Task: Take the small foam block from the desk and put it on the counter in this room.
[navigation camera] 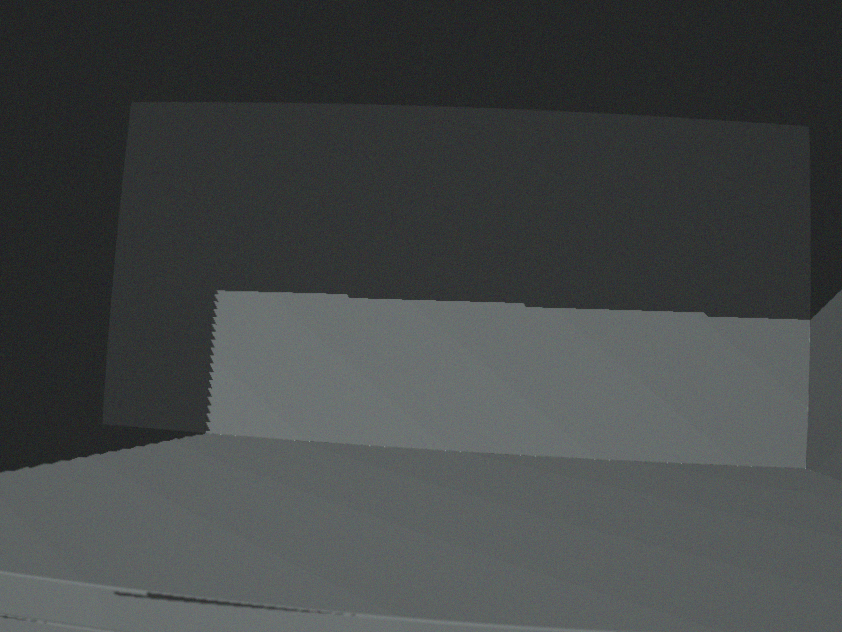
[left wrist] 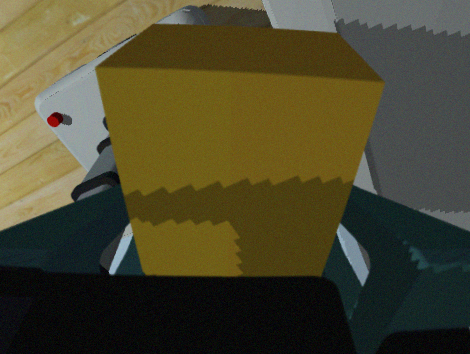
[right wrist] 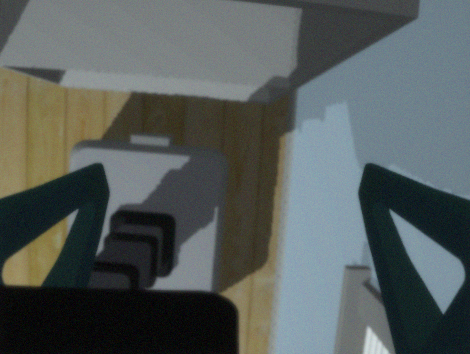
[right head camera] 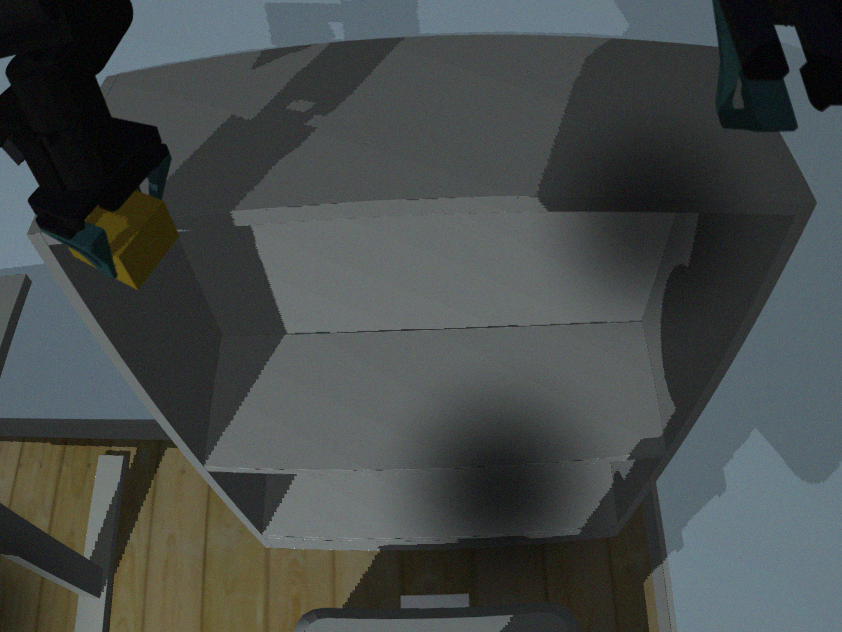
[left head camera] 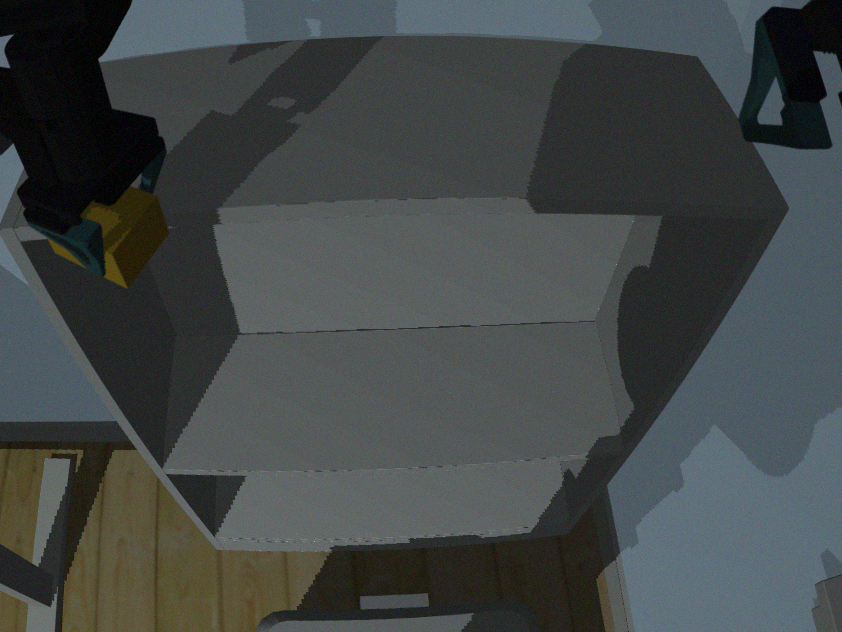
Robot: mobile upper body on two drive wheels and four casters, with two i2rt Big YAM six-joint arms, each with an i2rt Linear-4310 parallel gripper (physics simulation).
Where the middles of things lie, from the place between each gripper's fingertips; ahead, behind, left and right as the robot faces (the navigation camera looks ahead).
My right gripper is now 10 cm short of the yellow foam block (right head camera: 140,233), 46 cm to the right of it and 17 cm above it.
Now: left hand 2 cm below the yellow foam block, 1 cm to the right of it and 1 cm short of it.
